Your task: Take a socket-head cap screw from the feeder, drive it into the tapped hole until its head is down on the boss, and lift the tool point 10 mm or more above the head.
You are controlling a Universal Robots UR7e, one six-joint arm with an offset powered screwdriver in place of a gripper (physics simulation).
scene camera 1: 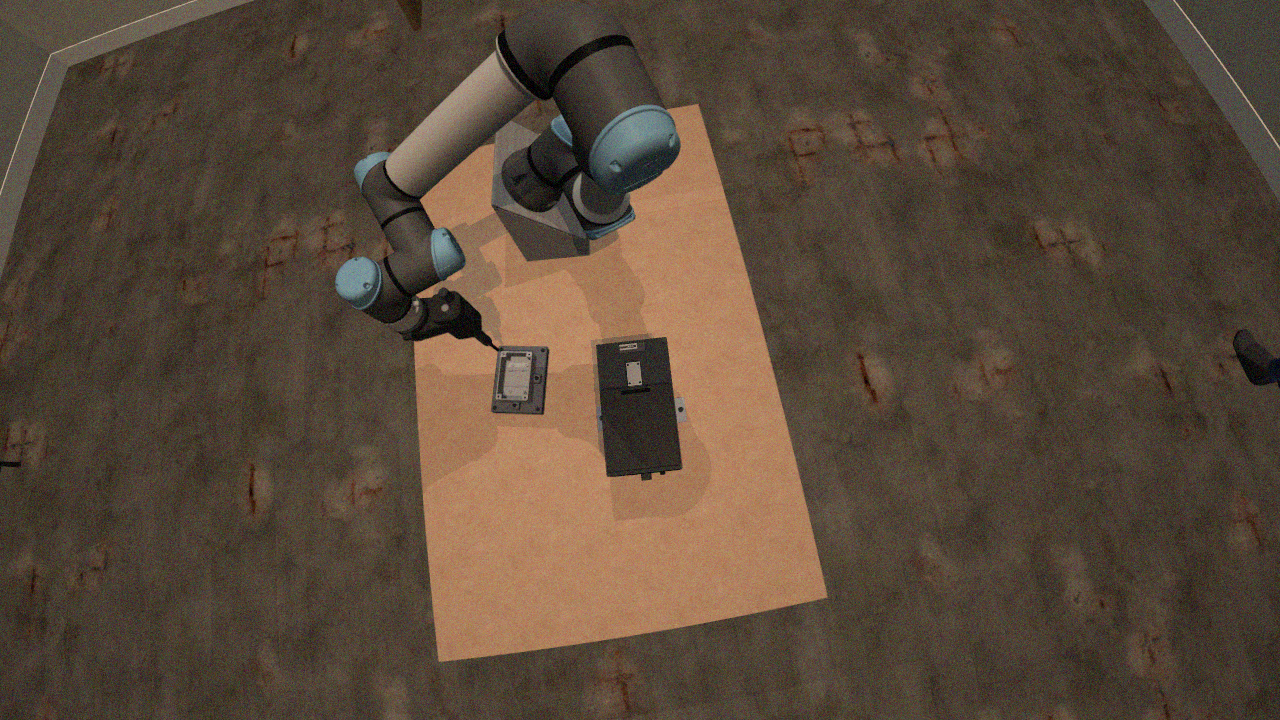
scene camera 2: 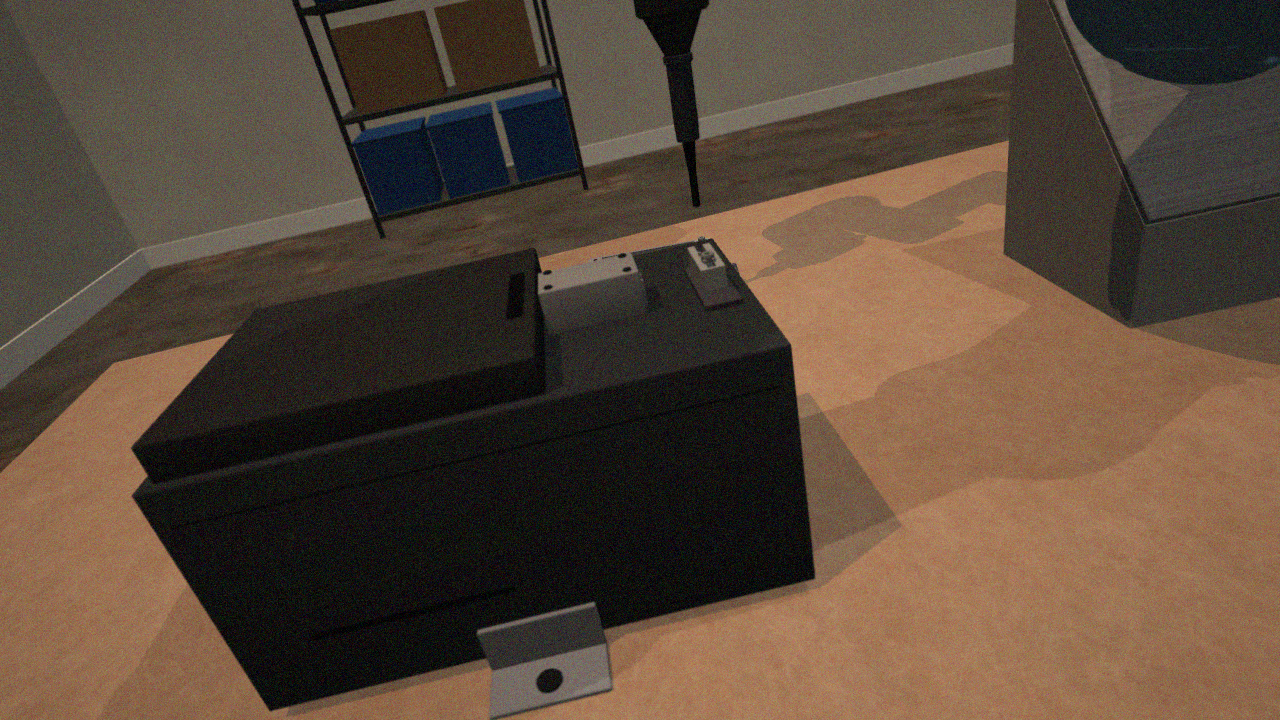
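Note:
My screwdriver's tool point (scene camera 1: 498,348) (scene camera 2: 696,205) shows at the end of a slim black bit. In scene camera 1 it appears at the upper left corner of the grey workpiece plate (scene camera 1: 540,394), which bears a pale raised block (scene camera 1: 516,377). In scene camera 2 the bit points down, seen beyond the feeder with background visible around its tip. No screw can be made out on the tip, and a screw head in the workpiece is too small to tell. The black screw feeder (scene camera 1: 640,434) (scene camera 2: 501,510) stands right of the workpiece in scene camera 1. The workpiece does not show in scene camera 2.
The feeder has a pale block (scene camera 2: 590,284) and a small screw pick-up fitting (scene camera 2: 707,259) on top, and a metal bracket (scene camera 2: 550,658) at its side. The robot's grey pedestal (scene camera 1: 541,234) (scene camera 2: 1065,205) stands on the tan mat (scene camera 1: 626,573). A rack (scene camera 2: 347,116) holds blue bins.

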